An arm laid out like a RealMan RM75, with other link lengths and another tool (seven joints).
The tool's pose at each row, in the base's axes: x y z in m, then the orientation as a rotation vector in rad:
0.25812 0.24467 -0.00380 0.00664 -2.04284 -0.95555
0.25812 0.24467 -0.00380 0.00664 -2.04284 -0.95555
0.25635 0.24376 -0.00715 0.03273 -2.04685 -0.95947
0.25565 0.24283 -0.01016 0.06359 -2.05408 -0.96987
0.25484 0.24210 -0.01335 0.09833 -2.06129 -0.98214
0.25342 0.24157 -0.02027 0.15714 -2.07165 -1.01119
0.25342 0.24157 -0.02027 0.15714 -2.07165 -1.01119
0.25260 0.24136 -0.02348 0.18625 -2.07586 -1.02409
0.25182 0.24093 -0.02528 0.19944 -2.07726 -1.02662
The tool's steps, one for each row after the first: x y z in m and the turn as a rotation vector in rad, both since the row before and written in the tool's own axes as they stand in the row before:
0.00000 0.00000 0.00000 0.00000 0.00000 0.00000
-0.00092 -0.00332 0.00181 0.00762 0.00332 -0.01996
-0.00130 -0.00280 0.00095 0.00603 -0.00005 -0.02689
-0.00135 -0.00283 0.00123 0.00610 0.00023 -0.03033
-0.00337 -0.00540 0.00311 0.00439 -0.00134 -0.05472
0.00000 0.00000 0.00000 0.00000 0.00000 0.00000
-0.00133 -0.00259 0.00159 0.00279 0.00015 -0.02623
-0.00035 -0.00174 0.00094 0.00315 0.00150 -0.01030

